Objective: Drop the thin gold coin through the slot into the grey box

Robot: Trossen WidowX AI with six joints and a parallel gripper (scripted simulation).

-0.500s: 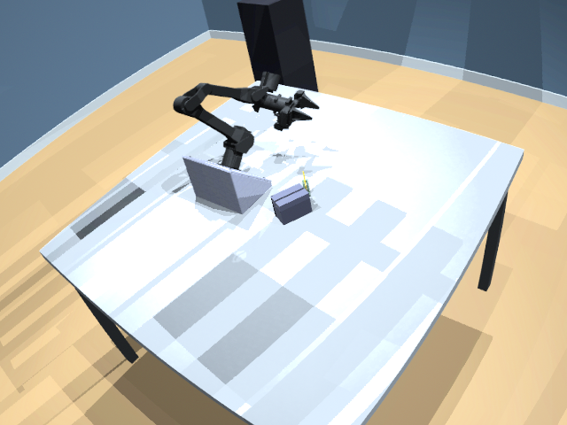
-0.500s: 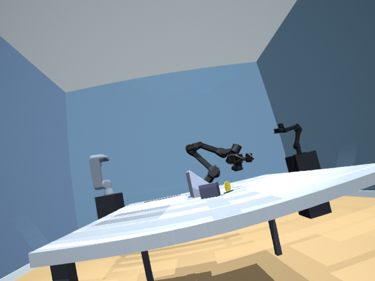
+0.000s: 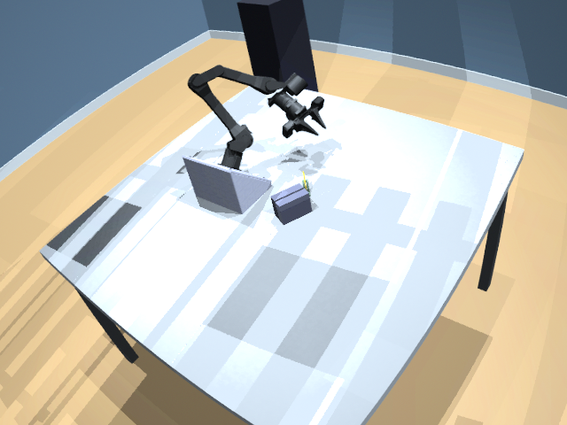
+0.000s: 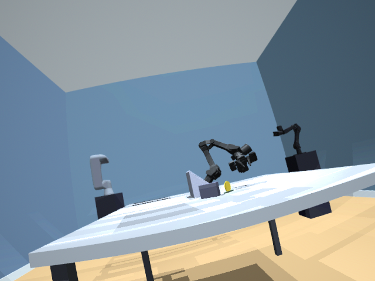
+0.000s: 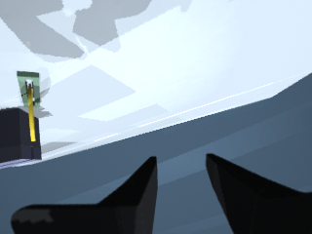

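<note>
The gold coin is 160 mm to the right of my gripper tip, 90 mm below it and 50 mm ahead of it.
</note>
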